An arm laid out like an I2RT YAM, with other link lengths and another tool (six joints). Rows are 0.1 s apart.
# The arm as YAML. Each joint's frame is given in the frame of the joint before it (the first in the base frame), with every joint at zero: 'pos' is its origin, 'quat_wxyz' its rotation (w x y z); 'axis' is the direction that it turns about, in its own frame. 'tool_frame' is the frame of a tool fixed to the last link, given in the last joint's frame.
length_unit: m
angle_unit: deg
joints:
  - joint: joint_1
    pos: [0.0, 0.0, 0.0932]
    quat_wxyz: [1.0, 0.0, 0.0, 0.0]
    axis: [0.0, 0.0, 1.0]
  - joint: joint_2
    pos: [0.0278, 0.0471, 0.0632]
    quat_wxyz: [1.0, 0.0, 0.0, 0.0]
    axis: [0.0, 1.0, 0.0]
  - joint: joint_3
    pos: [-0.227, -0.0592, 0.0]
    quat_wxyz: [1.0, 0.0, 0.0, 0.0]
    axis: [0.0, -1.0, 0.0]
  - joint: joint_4
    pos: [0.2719, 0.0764, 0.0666]
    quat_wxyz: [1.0, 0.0, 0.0, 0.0]
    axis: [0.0, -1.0, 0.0]
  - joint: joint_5
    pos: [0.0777, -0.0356, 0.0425]
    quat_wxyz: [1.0, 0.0, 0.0, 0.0]
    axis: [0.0, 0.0, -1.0]
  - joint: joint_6
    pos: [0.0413, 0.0, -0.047]
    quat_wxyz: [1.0, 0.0, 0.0, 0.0]
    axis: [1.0, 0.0, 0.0]
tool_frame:
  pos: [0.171, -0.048, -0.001]
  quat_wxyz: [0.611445, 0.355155, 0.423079, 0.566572]
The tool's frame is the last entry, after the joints.
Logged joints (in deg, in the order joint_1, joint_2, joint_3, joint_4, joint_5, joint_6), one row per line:
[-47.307 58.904 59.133 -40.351 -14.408 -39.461]
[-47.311 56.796 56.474 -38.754 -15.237 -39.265]
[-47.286 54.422 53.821 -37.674 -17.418 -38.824]
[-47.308 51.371 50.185 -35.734 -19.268 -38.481]
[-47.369 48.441 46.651 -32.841 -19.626 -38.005]
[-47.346 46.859 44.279 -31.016 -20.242 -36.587]
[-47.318 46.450 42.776 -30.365 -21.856 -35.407]
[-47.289 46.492 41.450 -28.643 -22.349 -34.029]
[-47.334 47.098 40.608 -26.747 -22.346 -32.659]
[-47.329 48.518 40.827 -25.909 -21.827 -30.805]
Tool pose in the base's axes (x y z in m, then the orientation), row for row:
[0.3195 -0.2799 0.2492 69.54 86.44 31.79]
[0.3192 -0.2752 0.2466 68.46 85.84 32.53]
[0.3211 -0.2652 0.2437 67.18 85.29 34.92]
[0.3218 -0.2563 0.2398 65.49 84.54 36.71]
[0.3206 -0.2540 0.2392 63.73 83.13 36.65]
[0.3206 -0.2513 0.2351 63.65 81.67 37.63]
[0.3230 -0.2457 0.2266 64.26 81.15 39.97]
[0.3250 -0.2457 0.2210 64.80 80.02 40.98]
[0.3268 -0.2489 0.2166 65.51 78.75 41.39]
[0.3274 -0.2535 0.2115 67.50 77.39 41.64]
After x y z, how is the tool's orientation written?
As a rotation vector, in degrees.
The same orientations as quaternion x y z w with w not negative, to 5 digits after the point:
[0.50935 0.63313 0.23285 0.53432]
[0.50284 0.63049 0.23893 0.54087]
[0.49415 0.62736 0.25686 0.54429]
[0.48319 0.62374 0.27085 0.55147]
[0.47320 0.61725 0.27213 0.56659]
[0.47375 0.60788 0.28008 0.57236]
[0.47716 0.60257 0.29679 0.56669]
[0.48137 0.59443 0.30442 0.56768]
[0.48714 0.58559 0.30778 0.57013]
[0.50144 0.57491 0.30933 0.56776]

